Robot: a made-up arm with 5 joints.
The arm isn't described. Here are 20 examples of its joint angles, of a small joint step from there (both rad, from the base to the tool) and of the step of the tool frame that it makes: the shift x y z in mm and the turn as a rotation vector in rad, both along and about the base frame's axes.
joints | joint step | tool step
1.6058 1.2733 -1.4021 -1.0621 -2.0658 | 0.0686 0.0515 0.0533 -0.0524 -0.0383 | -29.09 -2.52 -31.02 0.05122 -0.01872 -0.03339
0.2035 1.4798 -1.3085 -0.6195 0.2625 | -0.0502 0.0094 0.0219 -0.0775 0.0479 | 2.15 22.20 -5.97 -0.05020 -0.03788 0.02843
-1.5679 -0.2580 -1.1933 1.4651 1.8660 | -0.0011 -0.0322 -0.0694 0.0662 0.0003 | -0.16 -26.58 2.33 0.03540 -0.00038 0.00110
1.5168 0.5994 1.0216 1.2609 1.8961 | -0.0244 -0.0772 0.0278 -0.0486 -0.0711 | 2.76 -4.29 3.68 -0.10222 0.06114 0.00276
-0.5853 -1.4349 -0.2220 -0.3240 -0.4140 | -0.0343 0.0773 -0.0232 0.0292 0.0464 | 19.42 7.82 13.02 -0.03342 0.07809 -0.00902
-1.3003 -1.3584 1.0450 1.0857 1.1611 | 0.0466 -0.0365 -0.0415 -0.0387 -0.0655 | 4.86 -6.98 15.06 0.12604 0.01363 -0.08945
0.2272 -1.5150 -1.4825 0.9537 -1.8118 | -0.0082 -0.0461 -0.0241 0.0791 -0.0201 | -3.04 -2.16 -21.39 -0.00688 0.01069 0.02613
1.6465 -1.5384 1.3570 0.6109 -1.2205 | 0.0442 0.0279 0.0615 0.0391 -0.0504 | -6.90 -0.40 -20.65 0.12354 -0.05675 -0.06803
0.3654 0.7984 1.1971 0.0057 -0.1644 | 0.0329 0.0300 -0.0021 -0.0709 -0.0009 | -2.36 -1.35 -2.37 -0.01636 -0.03977 -0.03372
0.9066 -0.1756 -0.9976 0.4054 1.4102 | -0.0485 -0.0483 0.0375 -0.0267 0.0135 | -0.59 12.70 2.47 -0.03502 -0.01646 0.03894
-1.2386 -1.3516 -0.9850 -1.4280 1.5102 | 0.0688 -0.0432 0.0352 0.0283 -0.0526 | -20.42 2.35 -6.16 -0.03438 -0.03291 -0.09904
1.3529 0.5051 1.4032 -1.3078 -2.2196 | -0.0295 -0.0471 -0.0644 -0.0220 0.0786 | 8.72 -20.27 4.56 -0.14547 0.03513 0.06946
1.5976 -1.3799 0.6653 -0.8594 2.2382 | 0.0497 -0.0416 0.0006 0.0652 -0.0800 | -2.56 8.02 0.70 0.02411 -0.00196 0.03030
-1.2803 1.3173 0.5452 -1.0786 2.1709 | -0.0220 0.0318 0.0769 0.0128 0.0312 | -10.64 -24.67 -1.61 -0.12250 0.01359 0.04532
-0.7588 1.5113 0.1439 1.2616 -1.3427 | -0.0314 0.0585 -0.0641 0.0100 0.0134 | -3.05 2.53 -8.26 0.00626 0.01229 0.03436
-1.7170 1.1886 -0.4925 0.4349 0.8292 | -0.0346 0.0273 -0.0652 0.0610 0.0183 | -13.71 2.42 2.06 -0.02156 -0.01126 0.05125
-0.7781 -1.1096 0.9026 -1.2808 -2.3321 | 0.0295 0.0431 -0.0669 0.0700 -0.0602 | 6.52 0.38 9.45 -0.02732 0.03777 0.03037
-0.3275 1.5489 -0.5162 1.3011 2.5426 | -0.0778 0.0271 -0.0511 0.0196 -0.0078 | -3.54 20.97 -1.17 -0.00345 -0.00604 0.07215
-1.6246 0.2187 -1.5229 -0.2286 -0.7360 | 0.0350 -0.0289 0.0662 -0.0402 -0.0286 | 5.43 3.68 -0.11 0.00286 0.00115 -0.00642
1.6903 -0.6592 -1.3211 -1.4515 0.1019 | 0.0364 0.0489 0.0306 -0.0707 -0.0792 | 2.36 -22.46 9.92 0.01915 0.07407 -0.05871
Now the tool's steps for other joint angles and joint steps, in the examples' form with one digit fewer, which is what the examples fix.
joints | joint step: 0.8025 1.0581 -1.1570 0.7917 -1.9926 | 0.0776 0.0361 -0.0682 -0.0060 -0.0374
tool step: -24.6 -23.0 3.2 -0.0089 -0.0472 -0.1009
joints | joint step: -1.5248 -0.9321 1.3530 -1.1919 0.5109 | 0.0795 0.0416 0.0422 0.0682 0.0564
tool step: 14.6 0.3 -18.5 -0.1552 -0.0302 -0.1155
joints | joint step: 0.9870 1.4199 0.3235 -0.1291 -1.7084 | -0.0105 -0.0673 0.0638 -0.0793 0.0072
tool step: 4.5 -3.7 9.8 -0.0688 -0.0460 0.0177
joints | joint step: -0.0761 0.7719 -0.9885 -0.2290 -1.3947 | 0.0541 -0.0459 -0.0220 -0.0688 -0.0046
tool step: -10.6 -22.9 25.6 0.0107 -0.1364 -0.0518
